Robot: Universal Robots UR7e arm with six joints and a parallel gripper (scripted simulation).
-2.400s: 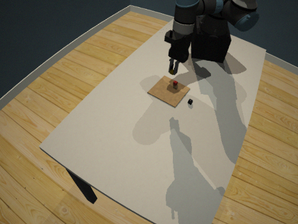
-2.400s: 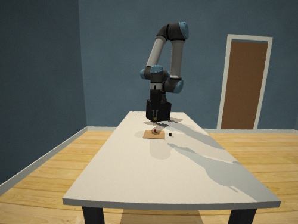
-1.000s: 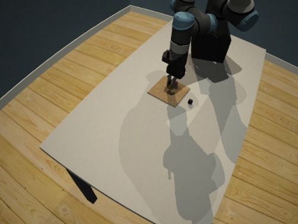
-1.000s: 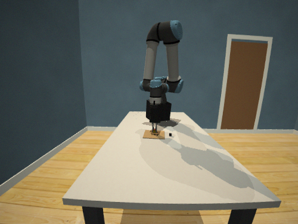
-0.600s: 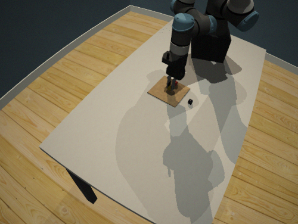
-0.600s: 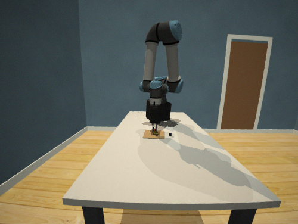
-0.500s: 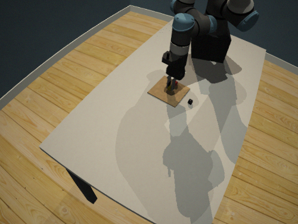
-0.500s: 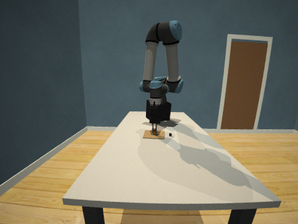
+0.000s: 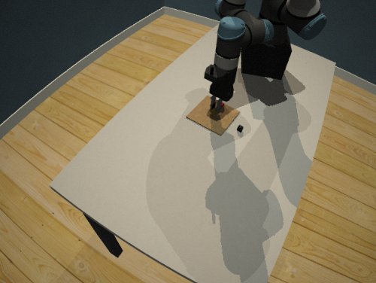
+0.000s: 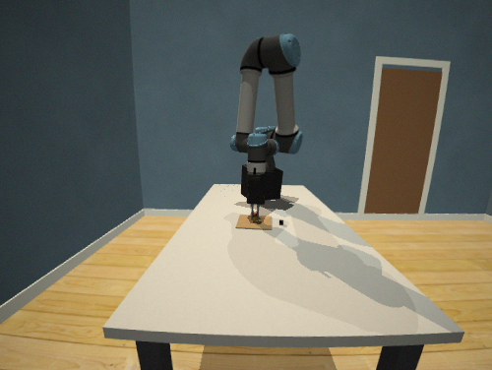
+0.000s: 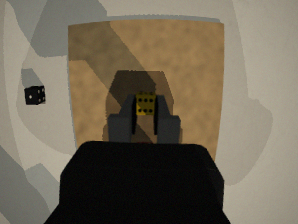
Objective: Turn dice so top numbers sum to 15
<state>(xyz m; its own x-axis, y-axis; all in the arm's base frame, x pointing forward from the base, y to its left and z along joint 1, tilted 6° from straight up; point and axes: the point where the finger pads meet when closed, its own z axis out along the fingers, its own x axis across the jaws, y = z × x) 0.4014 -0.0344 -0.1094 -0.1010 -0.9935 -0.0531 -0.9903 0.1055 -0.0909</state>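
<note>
Right now my hand is 10 mm above the yellow die. From my hand the other things lie so: black die 20 mm ahead, 110 mm to the left, 20 mm below; then red die 40 mm behind, 20 mm below; then brown mat 10 mm ahead, 30 mm below.
</note>
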